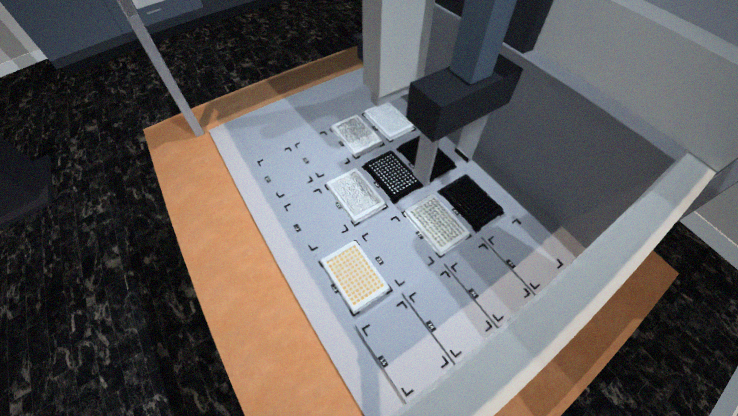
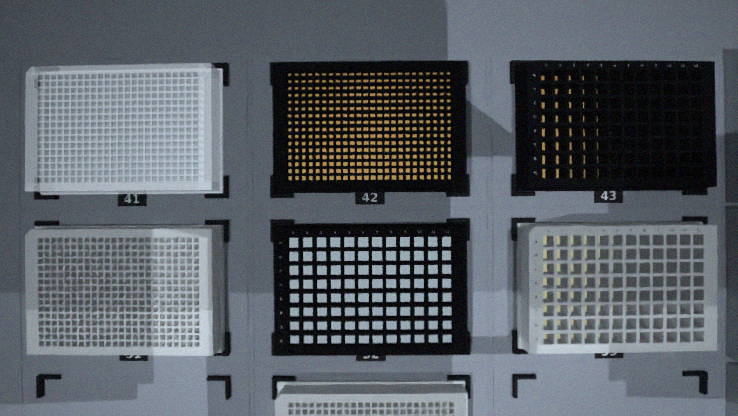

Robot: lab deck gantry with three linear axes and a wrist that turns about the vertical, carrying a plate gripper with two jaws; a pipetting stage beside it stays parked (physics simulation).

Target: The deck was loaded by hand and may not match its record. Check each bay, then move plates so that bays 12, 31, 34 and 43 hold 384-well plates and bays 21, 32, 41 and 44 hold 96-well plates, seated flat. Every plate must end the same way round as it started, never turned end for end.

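Places are measured from the robot's base along level axes (x ahead, y left, z up), in metres.
Where they show: gripper, between the fingertips: (image 1: pixel 442 167); robot's base, origin of its link: (image 1: pixel 259 162).
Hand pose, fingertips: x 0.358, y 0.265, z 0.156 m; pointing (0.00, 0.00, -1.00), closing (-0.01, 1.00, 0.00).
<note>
Each offset is from my fingertips to the top centre of the thing. "spot": to the spot under its first point.
My gripper (image 1: pixel 444 167) is open, its jaws astride the black 384-well plate {dy +0.099, dx -0.130, dz -0.142 m} (image 1: pixel 441 161) (image 2: pixel 369 126) in bay 42; their exact height is unclear. White 384-well plates sit in bay 41 {spot: dy +0.095, dx -0.285, dz -0.143 m} (image 1: pixel 389 120) (image 2: pixel 118 129), bay 31 {spot: dy -0.011, dx -0.289, dz -0.142 m} (image 1: pixel 356 134) (image 2: pixel 118 291) and bay 22 {spot: dy -0.117, dx -0.123, dz -0.144 m} (image 1: pixel 356 195) (image 2: pixel 369 408). Black 96-well plates sit in bay 32 {spot: dy -0.009, dx -0.125, dz -0.143 m} (image 1: pixel 393 174) (image 2: pixel 369 289) and bay 43 {spot: dy +0.093, dx +0.035, dz -0.143 m} (image 1: pixel 470 200) (image 2: pixel 615 126). A white 96-well plate {dy -0.008, dx +0.034, dz -0.142 m} (image 1: pixel 438 223) (image 2: pixel 622 289) sits in bay 33. A white plate with orange wells {dy -0.222, dx +0.034, dz -0.142 m} (image 1: pixel 355 276) sits in bay 13. Bays 12, 21, 34 and 44 hold no plate.
Bays 11, 14, 23 and 24 show bare corner marks. The pale parked pipetting column (image 1: pixel 395 46) stands behind bay 41. A thin post (image 1: pixel 165 67) rises at the deck's left corner, and a pale rail (image 1: pixel 583 273) crosses the right front side.
</note>
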